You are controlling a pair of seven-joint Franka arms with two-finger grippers.
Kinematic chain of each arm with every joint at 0, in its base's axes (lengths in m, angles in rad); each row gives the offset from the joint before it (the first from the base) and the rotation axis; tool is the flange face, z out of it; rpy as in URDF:
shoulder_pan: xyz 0 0 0.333 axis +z
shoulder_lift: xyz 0 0 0 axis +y
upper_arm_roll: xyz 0 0 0.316 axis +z
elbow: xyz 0.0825 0 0 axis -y
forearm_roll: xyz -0.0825 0 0.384 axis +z
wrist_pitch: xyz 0 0 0 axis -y
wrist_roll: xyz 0.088 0 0 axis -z
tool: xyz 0 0 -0.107 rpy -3.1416 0 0
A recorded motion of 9 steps. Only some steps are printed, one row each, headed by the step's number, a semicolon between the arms.
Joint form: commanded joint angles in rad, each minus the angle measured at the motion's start. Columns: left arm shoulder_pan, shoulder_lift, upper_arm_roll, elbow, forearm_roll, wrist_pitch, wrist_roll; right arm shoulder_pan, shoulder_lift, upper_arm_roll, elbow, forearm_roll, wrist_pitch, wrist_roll.
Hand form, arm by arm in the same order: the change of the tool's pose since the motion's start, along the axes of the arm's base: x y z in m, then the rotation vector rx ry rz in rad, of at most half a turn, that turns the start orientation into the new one. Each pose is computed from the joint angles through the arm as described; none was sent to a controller.
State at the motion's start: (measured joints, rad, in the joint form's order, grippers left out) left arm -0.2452 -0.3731 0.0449 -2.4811 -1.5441 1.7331 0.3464; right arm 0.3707 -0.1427 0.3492 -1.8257 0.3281 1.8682 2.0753
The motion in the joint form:
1: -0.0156 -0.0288 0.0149 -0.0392 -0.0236 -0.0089 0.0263; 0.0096 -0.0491 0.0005 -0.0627 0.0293 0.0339 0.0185
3: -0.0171 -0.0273 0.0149 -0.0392 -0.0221 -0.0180 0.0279; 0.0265 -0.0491 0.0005 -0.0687 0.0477 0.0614 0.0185
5: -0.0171 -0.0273 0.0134 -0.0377 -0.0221 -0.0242 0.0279; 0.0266 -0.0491 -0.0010 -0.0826 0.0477 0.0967 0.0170
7: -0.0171 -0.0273 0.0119 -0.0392 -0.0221 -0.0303 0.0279; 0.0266 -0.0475 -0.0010 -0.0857 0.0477 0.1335 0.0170
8: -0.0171 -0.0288 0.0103 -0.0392 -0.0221 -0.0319 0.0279; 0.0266 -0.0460 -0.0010 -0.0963 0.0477 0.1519 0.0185
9: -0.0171 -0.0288 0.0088 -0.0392 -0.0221 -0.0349 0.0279; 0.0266 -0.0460 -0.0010 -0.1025 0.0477 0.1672 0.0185
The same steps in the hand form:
1: -0.0110 0.0012 -0.0032 -0.0310 -0.0090 0.0000; -0.0158 -0.0019 -0.0033 0.0184 0.0010 -0.0242
3: -0.0120 -0.0001 -0.0035 -0.0342 -0.0084 -0.0101; -0.0208 0.0057 -0.0031 0.0446 -0.0026 -0.0183
5: -0.0126 -0.0013 -0.0026 -0.0371 -0.0094 -0.0167; -0.0174 0.0053 -0.0063 0.0569 -0.0190 -0.0294
7: -0.0137 -0.0024 -0.0030 -0.0394 -0.0074 -0.0233; -0.0139 0.0062 -0.0048 0.0765 -0.0426 -0.0402
8: -0.0144 -0.0031 -0.0023 -0.0400 -0.0088 -0.0262; -0.0123 0.0061 -0.0089 0.0797 -0.0468 -0.0478
9: -0.0149 -0.0039 -0.0022 -0.0410 -0.0086 -0.0301; -0.0111 0.0061 -0.0104 0.0846 -0.0537 -0.0526

